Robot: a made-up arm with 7 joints. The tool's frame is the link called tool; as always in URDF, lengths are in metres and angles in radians.
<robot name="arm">
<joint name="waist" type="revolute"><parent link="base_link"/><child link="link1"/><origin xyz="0 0 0.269" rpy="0 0 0"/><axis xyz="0 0 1"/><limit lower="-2.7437" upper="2.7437"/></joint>
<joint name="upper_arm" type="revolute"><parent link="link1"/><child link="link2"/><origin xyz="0 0 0" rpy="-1.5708 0 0"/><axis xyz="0 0 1"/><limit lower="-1.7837" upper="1.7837"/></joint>
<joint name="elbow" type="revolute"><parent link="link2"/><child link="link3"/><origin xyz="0 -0.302 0" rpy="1.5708 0 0"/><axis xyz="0 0 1"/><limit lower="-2.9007" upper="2.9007"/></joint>
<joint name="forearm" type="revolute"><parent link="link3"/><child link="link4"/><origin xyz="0.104 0 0" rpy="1.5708 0 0"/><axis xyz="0 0 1"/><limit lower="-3.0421" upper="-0.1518"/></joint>
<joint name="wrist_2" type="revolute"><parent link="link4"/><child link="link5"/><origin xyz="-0.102 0.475 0" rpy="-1.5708 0 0"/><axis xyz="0 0 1"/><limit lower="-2.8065" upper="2.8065"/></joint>
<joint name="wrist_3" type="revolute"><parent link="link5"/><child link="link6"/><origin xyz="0 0 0" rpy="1.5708 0 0"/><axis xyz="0 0 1"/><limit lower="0.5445" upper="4.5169"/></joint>
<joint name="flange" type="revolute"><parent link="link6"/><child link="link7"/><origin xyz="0.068 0 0" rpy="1.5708 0 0"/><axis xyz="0 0 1"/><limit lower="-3.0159" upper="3.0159"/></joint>
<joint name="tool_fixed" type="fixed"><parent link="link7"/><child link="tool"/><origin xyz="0 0 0" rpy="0 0 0"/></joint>
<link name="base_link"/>
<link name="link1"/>
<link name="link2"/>
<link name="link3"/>
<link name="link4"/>
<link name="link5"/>
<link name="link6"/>
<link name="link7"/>
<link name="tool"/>
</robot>
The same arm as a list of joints. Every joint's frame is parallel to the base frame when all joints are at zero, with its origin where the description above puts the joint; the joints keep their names.
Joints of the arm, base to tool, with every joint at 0 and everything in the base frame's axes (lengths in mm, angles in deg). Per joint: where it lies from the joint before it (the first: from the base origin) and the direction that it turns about. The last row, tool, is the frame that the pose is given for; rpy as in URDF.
waist: xyz 0 0 269 axis +z
upper_arm: xyz 0 0 0 axis +y
elbow: xyz 0 0 302 axis +z
forearm: xyz 104 0 0 axis -y
wrist_2: xyz -102 0 475 axis +z
wrist_3: xyz 0 0 0 axis -y
flange: xyz 68 0 0 axis -z
tool: xyz 0 0 0 rpy -180 0 0
Joint limits (deg, base to tool): -157.2..157.2 -102.2..102.2 -166.2..166.2 -174.3..-8.7 -160.8..160.8 31.2..258.8 -172.8..172.8

